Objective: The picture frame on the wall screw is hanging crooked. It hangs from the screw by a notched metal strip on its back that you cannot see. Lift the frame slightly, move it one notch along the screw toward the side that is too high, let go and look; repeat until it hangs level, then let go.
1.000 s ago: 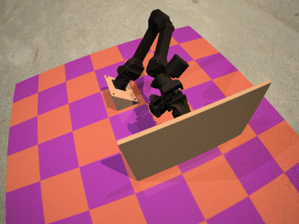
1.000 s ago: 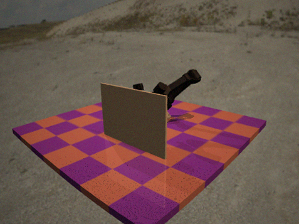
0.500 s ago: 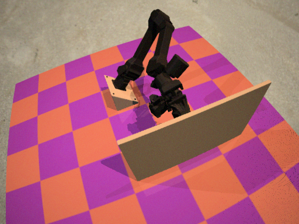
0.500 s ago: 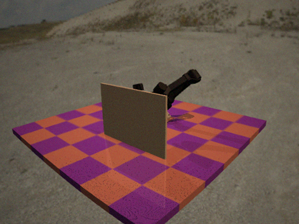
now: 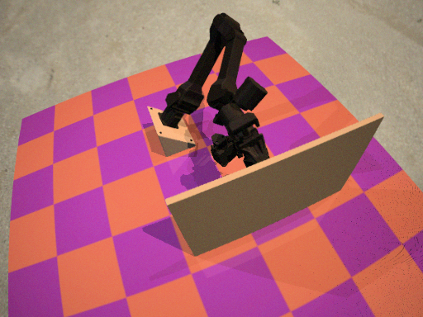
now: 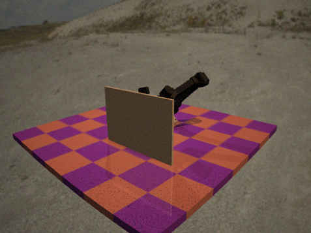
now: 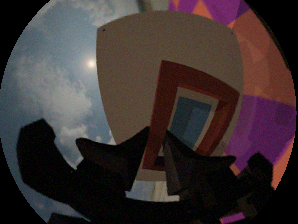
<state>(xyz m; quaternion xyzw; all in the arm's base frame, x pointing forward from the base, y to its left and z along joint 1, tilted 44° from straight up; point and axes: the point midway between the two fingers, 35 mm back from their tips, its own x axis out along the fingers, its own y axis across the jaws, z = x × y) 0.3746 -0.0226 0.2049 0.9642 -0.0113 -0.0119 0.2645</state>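
Now: the picture frame 10 mm ahead of my gripper tip, 20 mm to the left of it and 50 mm below it. Round my gripper tip: wall panel (20 mm ahead, 20 mm to the left, 60 mm below).
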